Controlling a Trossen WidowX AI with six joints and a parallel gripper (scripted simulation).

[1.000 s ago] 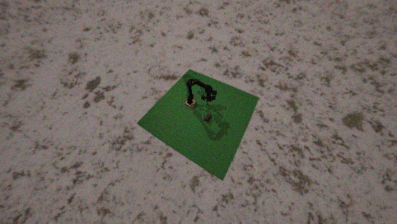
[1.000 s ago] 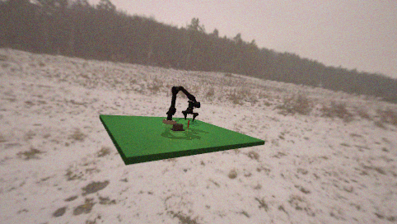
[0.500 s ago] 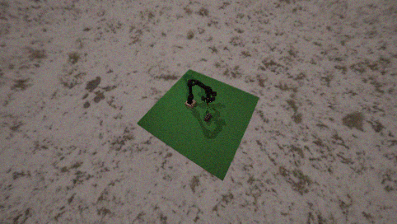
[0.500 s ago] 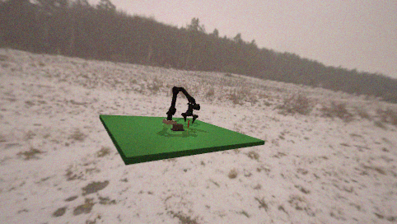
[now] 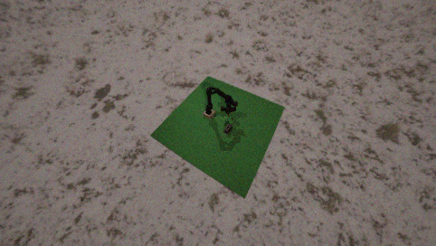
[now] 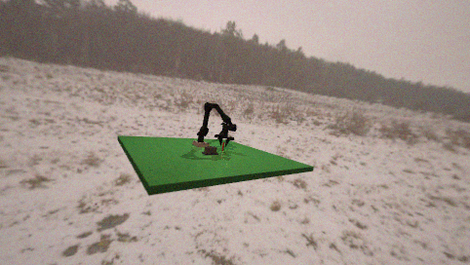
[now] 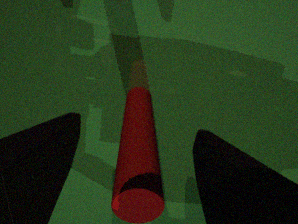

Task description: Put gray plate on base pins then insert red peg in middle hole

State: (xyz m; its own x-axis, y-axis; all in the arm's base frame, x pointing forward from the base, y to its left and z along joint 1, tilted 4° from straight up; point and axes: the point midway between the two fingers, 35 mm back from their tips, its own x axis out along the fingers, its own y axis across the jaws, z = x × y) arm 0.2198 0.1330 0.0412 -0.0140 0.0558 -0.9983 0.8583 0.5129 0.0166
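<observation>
The gray plate lies 190 mm to the right of my gripper tip and 120 mm ahead of it. The rest, counted from my gripper tip: red peg right at my gripper tip; then base 190 mm to the right, 120 mm ahead, 30 mm below.
</observation>
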